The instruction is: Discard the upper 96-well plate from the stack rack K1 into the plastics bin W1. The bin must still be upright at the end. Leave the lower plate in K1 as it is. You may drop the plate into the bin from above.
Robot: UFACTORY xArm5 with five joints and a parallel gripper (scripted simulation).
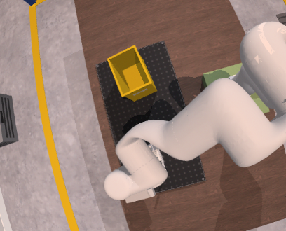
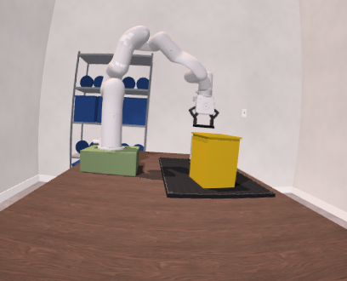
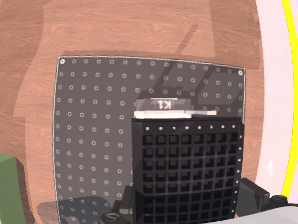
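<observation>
Right now my hand is 380 mm to the left of the yellow plastics bin W1, 130 mm above it and 10 mm short of it. Also, from my hand: white well plate 190 mm below; then black 96-well plate 10 mm below.
</observation>
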